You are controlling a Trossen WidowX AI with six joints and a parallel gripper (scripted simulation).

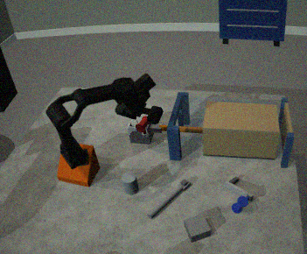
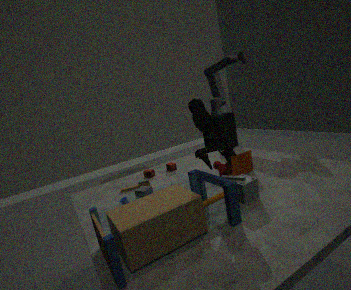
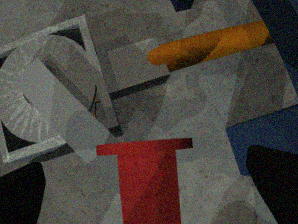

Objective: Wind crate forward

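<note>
Right now the red handle is 20 mm to the right of my gripper tip, 20 mm below it and 10 mm behind it. From my gripper tip the other things lie so: winch handle with red knob: 50 mm below, 20 mm to the left, 20 mm behind; then grey block: 410 mm to the right, 200 mm ahead, 130 mm below; then grey winch: 120 mm below, 70 mm to the left, 60 mm behind.
</note>
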